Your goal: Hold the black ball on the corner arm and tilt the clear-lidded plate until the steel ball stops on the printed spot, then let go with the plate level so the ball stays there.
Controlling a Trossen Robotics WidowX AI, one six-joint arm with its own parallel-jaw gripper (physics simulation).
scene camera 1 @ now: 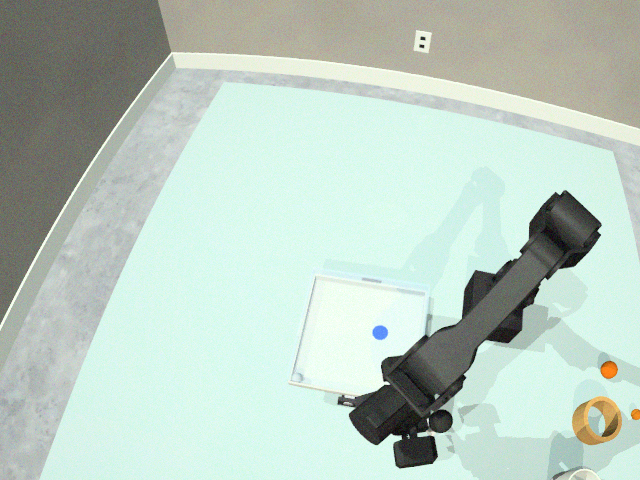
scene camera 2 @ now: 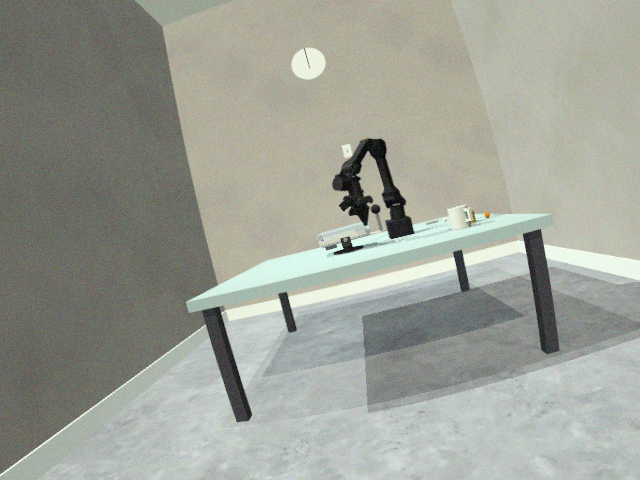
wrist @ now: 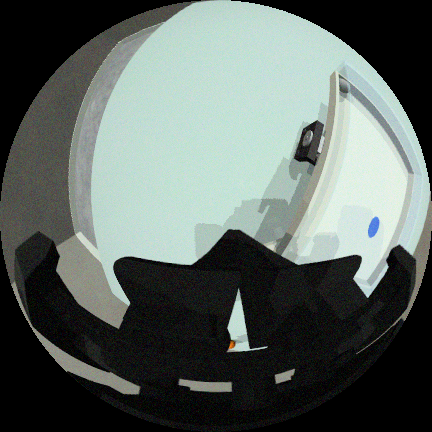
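The clear-lidded plate (scene camera 1: 307, 324) (scene camera 2: 337, 234) (wrist: 333, 144) rests on the table in front of the arm. Its blue printed spot (scene camera 1: 380, 332) (wrist: 374, 226) is right of the middle. The steel ball (scene camera 1: 297, 377) (wrist: 343, 85) sits in the plate's near left corner, far from the spot. The black ball (scene camera 1: 441, 421) (scene camera 2: 375, 208) stands free on its thin stalk at the plate's near right corner, beside the gripper. My gripper (scene camera 2: 365, 218) (wrist: 232, 235) is shut on nothing, just left of the black ball in the scene camera 2 view. The ball does not show in the wrist view.
A black pivot block (scene camera 1: 347, 401) (scene camera 2: 346, 245) (wrist: 309, 142) sits at the plate's near edge. The arm's base (scene camera 1: 494, 305) (scene camera 2: 399, 228) stands right of the plate. A white mug (scene camera 2: 459, 217) and a small orange thing (scene camera 2: 487, 215) (wrist: 231, 344) are further right.
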